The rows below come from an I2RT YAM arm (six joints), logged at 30 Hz.
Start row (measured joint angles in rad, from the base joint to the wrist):
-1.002 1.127 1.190 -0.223 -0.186 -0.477
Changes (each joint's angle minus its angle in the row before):
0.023 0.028 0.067 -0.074 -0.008 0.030
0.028 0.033 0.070 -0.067 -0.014 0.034
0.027 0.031 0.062 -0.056 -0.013 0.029
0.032 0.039 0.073 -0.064 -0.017 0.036
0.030 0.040 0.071 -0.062 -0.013 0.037
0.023 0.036 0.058 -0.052 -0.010 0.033
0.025 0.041 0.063 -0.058 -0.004 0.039
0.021 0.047 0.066 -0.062 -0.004 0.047
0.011 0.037 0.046 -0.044 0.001 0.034
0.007 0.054 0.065 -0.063 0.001 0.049
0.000 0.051 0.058 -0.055 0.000 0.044
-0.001 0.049 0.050 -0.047 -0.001 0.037
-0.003 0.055 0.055 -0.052 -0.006 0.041
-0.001 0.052 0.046 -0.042 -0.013 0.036
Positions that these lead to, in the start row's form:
-0.979 1.155 1.257 -0.297 -0.194 -0.447
-0.951 1.188 1.327 -0.364 -0.208 -0.413
-0.924 1.219 1.389 -0.420 -0.221 -0.384
-0.892 1.258 1.462 -0.484 -0.238 -0.348
-0.862 1.298 1.533 -0.546 -0.251 -0.311
-0.839 1.334 1.591 -0.598 -0.261 -0.278
-0.814 1.375 1.654 -0.656 -0.265 -0.239
-0.793 1.422 1.720 -0.718 -0.269 -0.192
-0.782 1.459 1.766 -0.762 -0.268 -0.158
-0.775 1.513 1.831 -0.825 -0.267 -0.109
-0.775 1.564 1.889 -0.880 -0.267 -0.065
-0.776 1.613 1.939 -0.927 -0.268 -0.028
-0.779 1.668 1.994 -0.979 -0.274 0.013
-0.780 1.720 2.040 -1.021 -0.287 0.049

